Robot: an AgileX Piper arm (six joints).
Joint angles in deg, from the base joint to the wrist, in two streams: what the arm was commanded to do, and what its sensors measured. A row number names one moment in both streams.
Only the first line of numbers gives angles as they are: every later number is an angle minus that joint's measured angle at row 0.
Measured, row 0:
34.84 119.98 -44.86 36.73 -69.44 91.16
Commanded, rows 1 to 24:
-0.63 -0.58 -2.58 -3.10 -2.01 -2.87
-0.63 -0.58 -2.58 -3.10 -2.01 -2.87
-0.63 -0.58 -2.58 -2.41 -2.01 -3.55
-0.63 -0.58 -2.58 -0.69 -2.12 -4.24
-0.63 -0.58 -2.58 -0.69 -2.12 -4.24
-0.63 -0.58 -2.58 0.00 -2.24 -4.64
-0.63 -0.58 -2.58 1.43 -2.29 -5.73
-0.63 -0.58 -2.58 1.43 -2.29 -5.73
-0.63 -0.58 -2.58 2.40 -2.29 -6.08
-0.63 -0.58 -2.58 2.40 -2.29 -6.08
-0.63 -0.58 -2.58 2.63 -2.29 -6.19
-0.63 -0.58 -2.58 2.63 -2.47 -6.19
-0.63 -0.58 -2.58 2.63 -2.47 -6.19
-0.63 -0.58 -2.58 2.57 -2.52 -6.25
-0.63 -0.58 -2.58 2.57 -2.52 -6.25
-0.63 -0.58 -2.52 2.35 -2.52 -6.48
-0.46 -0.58 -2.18 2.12 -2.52 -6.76
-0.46 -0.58 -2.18 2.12 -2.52 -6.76
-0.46 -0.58 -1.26 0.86 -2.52 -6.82
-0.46 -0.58 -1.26 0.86 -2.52 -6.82
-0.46 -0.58 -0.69 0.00 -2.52 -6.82
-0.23 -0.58 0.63 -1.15 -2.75 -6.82
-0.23 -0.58 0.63 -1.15 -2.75 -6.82
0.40 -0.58 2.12 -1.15 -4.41 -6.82
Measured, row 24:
0.63 0.00 1.32 0.74 1.20 -5.45
